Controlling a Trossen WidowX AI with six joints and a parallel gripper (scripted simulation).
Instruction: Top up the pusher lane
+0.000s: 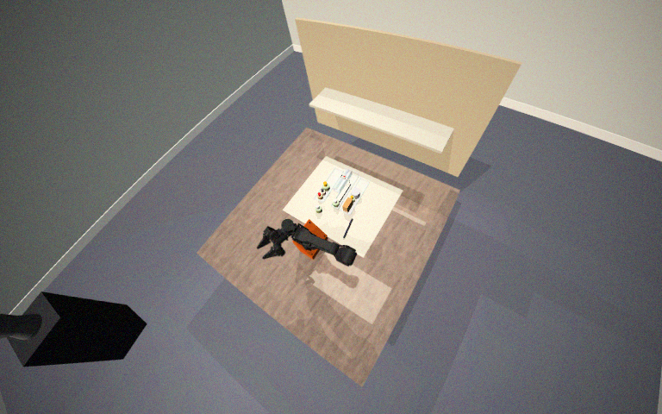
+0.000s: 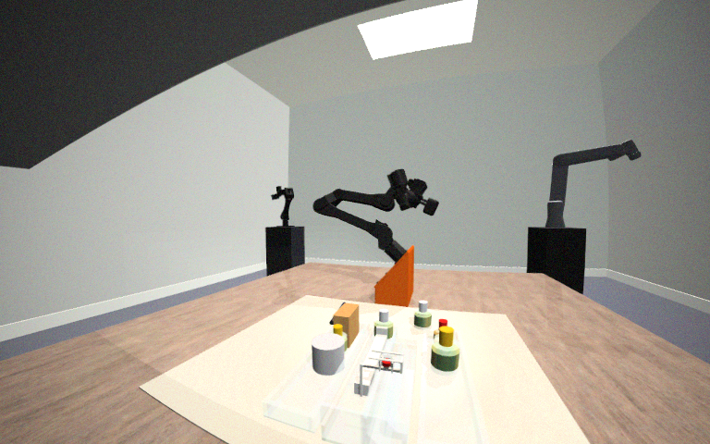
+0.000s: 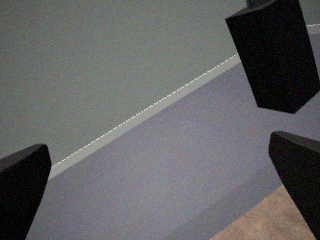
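My gripper tip is now 55 cm short of the brown box, 19 cm to the left of it and 31 cm above it. From my gripper tip the other things lie so: grey cylinder 65 cm ahead, 19 cm to the right, 32 cm below.
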